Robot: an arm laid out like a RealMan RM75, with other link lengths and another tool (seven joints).
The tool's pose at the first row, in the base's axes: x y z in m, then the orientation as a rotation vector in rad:
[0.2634, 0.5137, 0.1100, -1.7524, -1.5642, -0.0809]
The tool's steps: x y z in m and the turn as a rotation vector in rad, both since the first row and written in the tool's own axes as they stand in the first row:
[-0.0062, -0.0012, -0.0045, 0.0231, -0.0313, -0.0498]
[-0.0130, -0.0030, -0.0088, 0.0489, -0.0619, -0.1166]
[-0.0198, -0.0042, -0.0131, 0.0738, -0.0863, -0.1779]
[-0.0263, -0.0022, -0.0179, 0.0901, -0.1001, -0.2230]
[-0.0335, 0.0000, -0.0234, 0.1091, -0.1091, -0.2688]
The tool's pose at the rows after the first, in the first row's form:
[0.2628, 0.5060, 0.1105, -1.7046, -1.6254, -0.0599]
[0.2614, 0.4979, 0.1109, -1.6393, -1.6987, -0.0456]
[0.2606, 0.4898, 0.1110, -1.5756, -1.7614, -0.0346]
[0.2628, 0.4818, 0.1100, -1.5283, -1.8040, -0.0317]
[0.2653, 0.4729, 0.1091, -1.4764, -1.8420, -0.0312]

